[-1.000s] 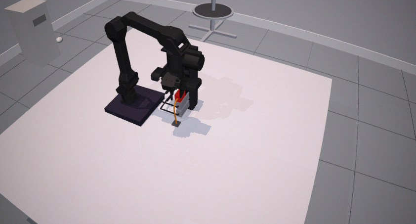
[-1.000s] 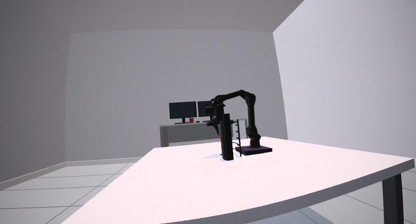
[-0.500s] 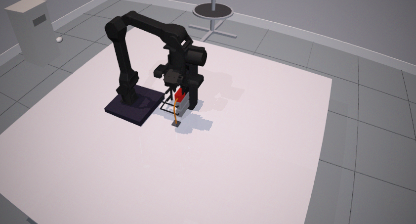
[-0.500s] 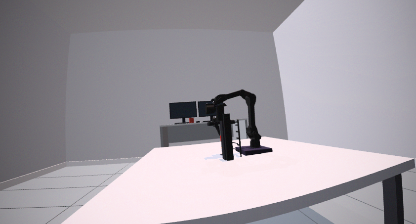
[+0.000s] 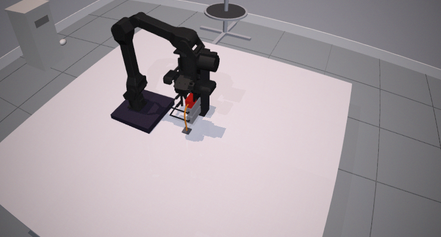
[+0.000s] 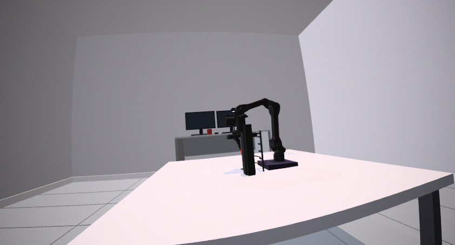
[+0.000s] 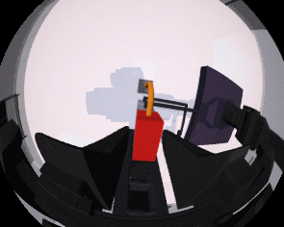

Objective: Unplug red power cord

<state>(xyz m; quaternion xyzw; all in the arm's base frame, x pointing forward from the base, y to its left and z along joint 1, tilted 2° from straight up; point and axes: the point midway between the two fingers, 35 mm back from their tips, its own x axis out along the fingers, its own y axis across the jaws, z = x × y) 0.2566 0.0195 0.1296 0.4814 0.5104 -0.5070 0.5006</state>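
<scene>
Now: gripper tip 30 mm to the right of the red plug and 10 mm past it. The rest, counted from my gripper tip: grey foot (130 mm below, 40 mm to the right).
</scene>
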